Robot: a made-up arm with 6 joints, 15 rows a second.
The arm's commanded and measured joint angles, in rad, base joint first. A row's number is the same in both.
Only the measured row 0 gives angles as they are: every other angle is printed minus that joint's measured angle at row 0.
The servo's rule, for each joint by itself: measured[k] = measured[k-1] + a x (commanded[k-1-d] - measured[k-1]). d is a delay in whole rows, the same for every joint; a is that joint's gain. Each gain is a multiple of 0.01, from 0.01 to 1. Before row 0 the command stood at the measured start. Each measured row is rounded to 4 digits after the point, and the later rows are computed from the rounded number. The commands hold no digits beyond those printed.
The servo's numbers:
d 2
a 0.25 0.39 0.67 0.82 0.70 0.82
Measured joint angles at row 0:
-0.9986 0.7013 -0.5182 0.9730 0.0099 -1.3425
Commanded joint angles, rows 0 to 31:
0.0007 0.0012 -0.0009 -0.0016 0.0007 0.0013
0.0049 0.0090 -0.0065 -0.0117 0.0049 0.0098
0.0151 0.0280 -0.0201 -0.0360 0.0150 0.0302
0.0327 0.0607 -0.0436 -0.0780 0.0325 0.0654
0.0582 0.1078 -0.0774 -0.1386 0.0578 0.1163
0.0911 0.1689 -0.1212 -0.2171 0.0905 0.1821
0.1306 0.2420 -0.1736 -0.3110 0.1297 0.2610
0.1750 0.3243 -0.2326 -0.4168 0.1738 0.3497
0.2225 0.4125 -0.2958 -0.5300 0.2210 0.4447
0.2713 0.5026 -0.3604 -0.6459 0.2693 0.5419
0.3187 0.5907 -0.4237 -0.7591 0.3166 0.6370
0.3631 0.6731 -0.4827 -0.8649 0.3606 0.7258
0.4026 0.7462 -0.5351 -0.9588 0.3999 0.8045
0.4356 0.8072 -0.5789 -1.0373 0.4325 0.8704
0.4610 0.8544 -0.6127 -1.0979 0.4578 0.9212
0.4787 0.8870 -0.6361 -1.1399 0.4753 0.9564
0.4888 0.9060 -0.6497 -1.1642 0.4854 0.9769
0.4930 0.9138 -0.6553 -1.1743 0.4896 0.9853
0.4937 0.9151 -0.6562 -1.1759 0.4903 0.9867
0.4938 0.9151 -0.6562 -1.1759 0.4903 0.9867
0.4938 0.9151 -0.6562 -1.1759 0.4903 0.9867
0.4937 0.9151 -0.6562 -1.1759 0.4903 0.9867
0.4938 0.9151 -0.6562 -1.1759 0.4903 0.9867
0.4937 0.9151 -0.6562 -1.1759 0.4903 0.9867
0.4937 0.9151 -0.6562 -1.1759 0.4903 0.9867
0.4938 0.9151 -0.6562 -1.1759 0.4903 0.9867
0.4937 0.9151 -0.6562 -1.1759 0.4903 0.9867
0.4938 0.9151 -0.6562 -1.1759 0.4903 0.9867
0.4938 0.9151 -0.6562 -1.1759 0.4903 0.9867
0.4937 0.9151 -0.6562 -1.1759 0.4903 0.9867
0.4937 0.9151 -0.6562 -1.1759 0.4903 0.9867
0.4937 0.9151 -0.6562 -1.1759 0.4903 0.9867
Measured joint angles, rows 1 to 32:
0.0000 0.0000 0.0000 0.0000 0.0000 0.0000
0.0000 0.0000 0.0000 0.0000 0.0000 0.0000
0.0002 0.0005 -0.0006 -0.0013 0.0005 0.0011
0.0014 0.0038 -0.0046 -0.0098 0.0036 0.0082
0.0048 0.0132 -0.0150 -0.0313 0.0116 0.0262
0.0118 0.0317 -0.0342 -0.0696 0.0262 0.0583
0.0234 0.0614 -0.0631 -0.1262 0.0483 0.1059
0.0403 0.1033 -0.1020 -0.2007 0.0778 0.1684
0.0629 0.1574 -0.1500 -0.2911 0.1141 0.2443
0.0909 0.2225 -0.2053 -0.3942 0.1559 0.3307
0.1238 0.2966 -0.2659 -0.5056 0.2015 0.4242
0.1607 0.3769 -0.3292 -0.6206 0.2490 0.5207
0.2002 0.4603 -0.3925 -0.7342 0.2963 0.6161
0.2409 0.5433 -0.4529 -0.8414 0.3413 0.7061
0.2813 0.6224 -0.5080 -0.9377 0.3823 0.7868
0.3199 0.6945 -0.5555 -1.0194 0.4174 0.8554
0.3552 0.7569 -0.5938 -1.0838 0.4457 0.9094
0.3861 0.8076 -0.6221 -1.1298 0.4664 0.9479
0.4118 0.8460 -0.6406 -1.1580 0.4797 0.9717
0.4321 0.8724 -0.6504 -1.1714 0.4866 0.9829
0.4475 0.8891 -0.6543 -1.1751 0.4892 0.9860
0.4591 0.8992 -0.6556 -1.1758 0.4900 0.9866
0.4678 0.9054 -0.6560 -1.1759 0.4902 0.9867
0.4743 0.9092 -0.6561 -1.1759 0.4903 0.9867
0.4792 0.9115 -0.6562 -1.1759 0.4903 0.9867
0.4828 0.9129 -0.6562 -1.1759 0.4903 0.9867
0.4855 0.9138 -0.6562 -1.1759 0.4903 0.9867
0.4876 0.9143 -0.6562 -1.1759 0.4903 0.9867
0.4891 0.9146 -0.6562 -1.1759 0.4903 0.9867
0.4903 0.9148 -0.6562 -1.1759 0.4903 0.9867
0.4912 0.9149 -0.6562 -1.1759 0.4903 0.9867
0.4918 0.9150 -0.6562 -1.1759 0.4903 0.9867

